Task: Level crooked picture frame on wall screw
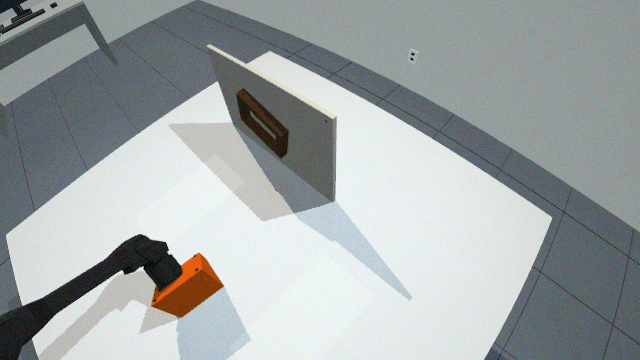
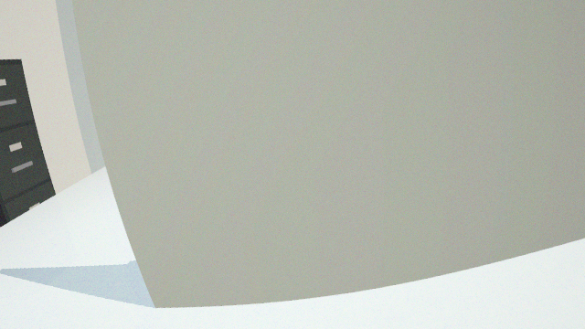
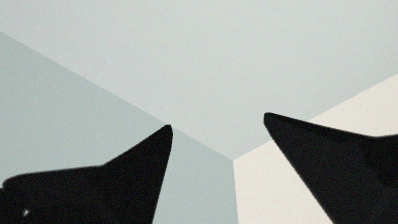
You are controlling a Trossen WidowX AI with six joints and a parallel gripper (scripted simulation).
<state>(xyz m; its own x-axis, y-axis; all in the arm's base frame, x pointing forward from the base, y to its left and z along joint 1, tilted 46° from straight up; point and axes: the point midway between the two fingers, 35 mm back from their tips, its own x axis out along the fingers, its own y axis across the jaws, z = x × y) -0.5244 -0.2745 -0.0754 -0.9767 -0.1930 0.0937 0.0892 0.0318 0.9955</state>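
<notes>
Now: gripper tip 970 mm short of the brown wooden picture frame, 390 mm to the right of it and 100 mm above it. From my gripper tip the other things lie so: cream wall board 980 mm ahead, 400 mm to the left, 110 mm below.
</notes>
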